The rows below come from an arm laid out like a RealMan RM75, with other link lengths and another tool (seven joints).
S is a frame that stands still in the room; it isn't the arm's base.
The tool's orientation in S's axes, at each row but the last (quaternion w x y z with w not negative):
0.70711 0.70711 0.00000 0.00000
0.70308 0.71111 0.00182 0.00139
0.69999 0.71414 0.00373 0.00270
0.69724 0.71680 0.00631 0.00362
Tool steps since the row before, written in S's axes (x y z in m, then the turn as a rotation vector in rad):
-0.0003 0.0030 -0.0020 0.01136 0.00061 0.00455
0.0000 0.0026 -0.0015 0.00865 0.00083 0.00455
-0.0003 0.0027 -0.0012 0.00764 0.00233 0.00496
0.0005 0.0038 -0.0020 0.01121 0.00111 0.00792
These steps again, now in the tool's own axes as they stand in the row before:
-0.0003 -0.0020 -0.0030 0.01136 0.00455 -0.00061
0.0000 -0.0015 -0.0026 0.00865 0.00455 -0.00084
-0.0003 -0.0013 -0.0027 0.00765 0.00492 -0.00236
0.0006 -0.0021 -0.0037 0.01120 0.00793 -0.00117

